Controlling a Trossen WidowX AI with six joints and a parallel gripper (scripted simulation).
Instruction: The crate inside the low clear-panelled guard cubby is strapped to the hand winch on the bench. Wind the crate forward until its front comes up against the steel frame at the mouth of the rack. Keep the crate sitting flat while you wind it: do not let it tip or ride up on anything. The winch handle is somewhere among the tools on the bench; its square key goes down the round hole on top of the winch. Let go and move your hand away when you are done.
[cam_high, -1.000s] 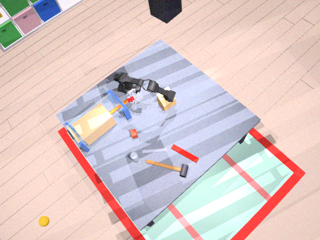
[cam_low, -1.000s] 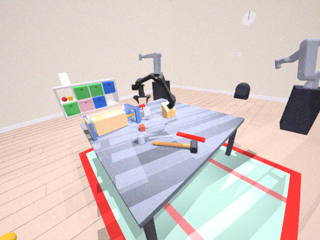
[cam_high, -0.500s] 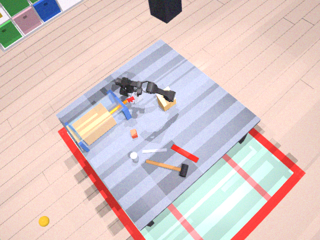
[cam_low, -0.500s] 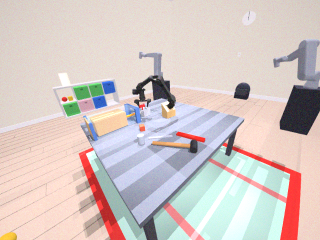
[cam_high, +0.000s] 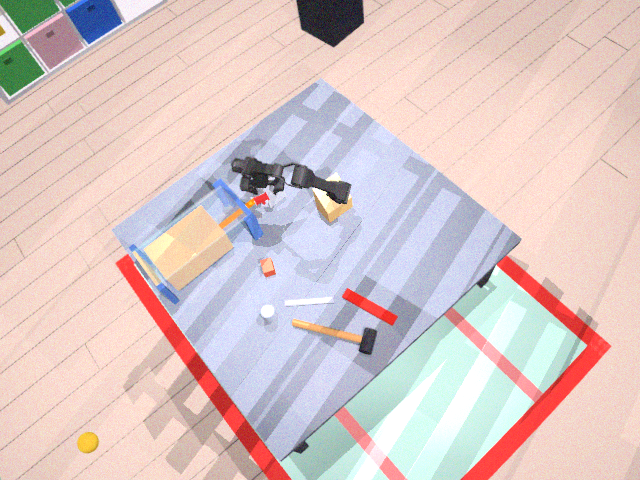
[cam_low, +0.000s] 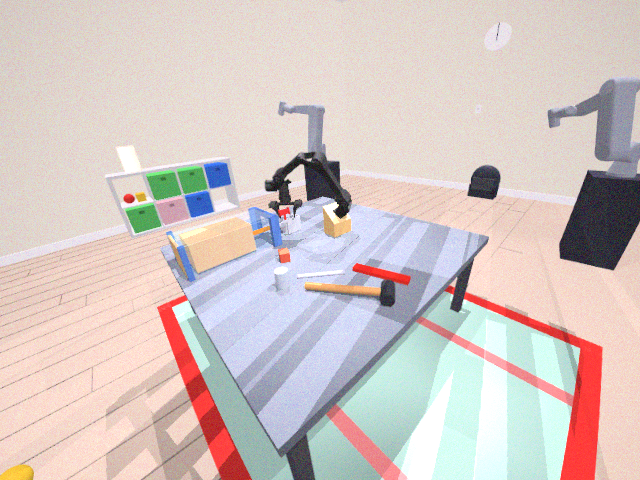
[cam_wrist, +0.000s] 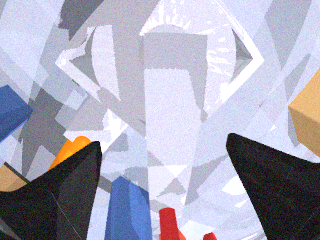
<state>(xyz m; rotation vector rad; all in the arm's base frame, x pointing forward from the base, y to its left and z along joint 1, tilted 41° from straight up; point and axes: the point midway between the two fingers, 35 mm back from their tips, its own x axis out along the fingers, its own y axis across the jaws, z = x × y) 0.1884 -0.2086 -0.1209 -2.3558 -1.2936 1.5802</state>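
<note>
My gripper tip is 10 mm short of the white crank handle, 10 mm to the right of it and 20 mm below it. The rest, counted from my gripper tip: white bar 210 mm ahead, 450 mm to the left, 90 mm below; red knob 40 mm ahead, 30 mm to the left, 40 mm above; white winch 60 mm behind, 40 mm to the right, 60 mm below.
</note>
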